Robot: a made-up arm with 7 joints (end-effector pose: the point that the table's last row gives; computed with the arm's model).
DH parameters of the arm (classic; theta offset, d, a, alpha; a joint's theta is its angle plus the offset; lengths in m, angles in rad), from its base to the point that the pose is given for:
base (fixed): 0 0 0 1.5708
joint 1: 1.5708 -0.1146 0 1.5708
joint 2: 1.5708 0 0 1.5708
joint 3: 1.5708 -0.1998 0 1.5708
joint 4: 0 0 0 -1.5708
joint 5: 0 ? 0 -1.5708
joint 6: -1.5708 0 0 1.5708
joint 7: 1.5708 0 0 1.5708
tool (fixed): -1.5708 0 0 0
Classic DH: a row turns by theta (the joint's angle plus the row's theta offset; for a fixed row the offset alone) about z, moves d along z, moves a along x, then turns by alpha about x.
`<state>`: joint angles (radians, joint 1 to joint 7).
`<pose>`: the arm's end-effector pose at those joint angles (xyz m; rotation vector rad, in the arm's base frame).
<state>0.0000 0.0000 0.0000 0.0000 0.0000 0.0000 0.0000</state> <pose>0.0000 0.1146 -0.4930 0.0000 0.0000 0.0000</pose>
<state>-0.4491 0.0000 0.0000 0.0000 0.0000 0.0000 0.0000</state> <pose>-0.2140 0.1146 -0.4441 0.0000 0.4491 0.0000</pose>
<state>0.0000 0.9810 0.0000 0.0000 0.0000 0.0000 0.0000</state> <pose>0.0000 0.5243 -0.2742 0.9810 0.0000 0.0000</pose>
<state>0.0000 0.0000 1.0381 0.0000 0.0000 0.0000 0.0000</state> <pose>0.0000 0.1146 -0.4930 0.0000 0.0000 1.0381</pose>
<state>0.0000 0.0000 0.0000 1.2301 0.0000 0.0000 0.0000</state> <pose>0.2763 0.1146 -0.2978 0.0000 -1.2301 0.0000</pose>
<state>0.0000 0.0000 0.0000 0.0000 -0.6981 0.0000 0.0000</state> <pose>0.0000 0.1146 -0.4930 0.0000 0.0000 -0.6981</pose>
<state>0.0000 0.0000 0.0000 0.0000 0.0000 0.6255 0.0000</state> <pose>0.0000 0.1146 -0.4930 0.0000 0.6255 0.0000</pose>
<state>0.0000 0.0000 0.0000 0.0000 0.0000 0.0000 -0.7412</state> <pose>0.0000 0.1146 -0.4930 0.7412 0.0000 0.0000</pose>
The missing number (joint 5, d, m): -0.2932
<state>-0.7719 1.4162 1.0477 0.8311 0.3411 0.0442 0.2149</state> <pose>0.1641 0.5362 0.0135 1.1475 -0.9540 -0.1363</pose>
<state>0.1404 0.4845 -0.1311 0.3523 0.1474 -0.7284 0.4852</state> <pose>0.1590 0.3241 -0.4082 -0.0093 -1.1065 -0.4797</pose>
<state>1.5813 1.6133 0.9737 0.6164 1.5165 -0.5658 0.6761</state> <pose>-0.1597 0.5473 0.0936 -0.3506 1.7442 -0.4682</pose>
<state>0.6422 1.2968 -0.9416 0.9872 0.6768 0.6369 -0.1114</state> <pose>0.2879 0.4090 -0.1446 0.8888 -0.4106 -0.1467</pose>
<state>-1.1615 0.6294 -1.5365 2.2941 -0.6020 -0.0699 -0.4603</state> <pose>-0.1199 -0.0596 -0.0602 -1.0022 -1.0088 -0.4300</pose>
